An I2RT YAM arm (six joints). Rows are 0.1 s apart.
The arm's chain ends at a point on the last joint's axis. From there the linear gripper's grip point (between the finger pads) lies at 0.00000 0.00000 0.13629 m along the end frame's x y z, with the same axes.
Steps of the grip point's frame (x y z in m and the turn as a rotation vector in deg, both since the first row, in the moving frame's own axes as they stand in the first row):
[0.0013, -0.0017, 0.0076, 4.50, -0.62, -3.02]
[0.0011, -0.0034, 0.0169, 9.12, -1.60, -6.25]
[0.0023, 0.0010, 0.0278, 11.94, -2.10, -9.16]
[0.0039, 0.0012, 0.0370, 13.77, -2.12, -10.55]
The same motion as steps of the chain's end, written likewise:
[0.0031, 0.0089, 0.0080, 4.50, -0.62, -3.02]
[0.0061, 0.0179, 0.0187, 9.12, -1.60, -6.25]
[0.0095, 0.0287, 0.0308, 11.94, -2.10, -9.16]
[0.0119, 0.0330, 0.0410, 13.77, -2.12, -10.55]

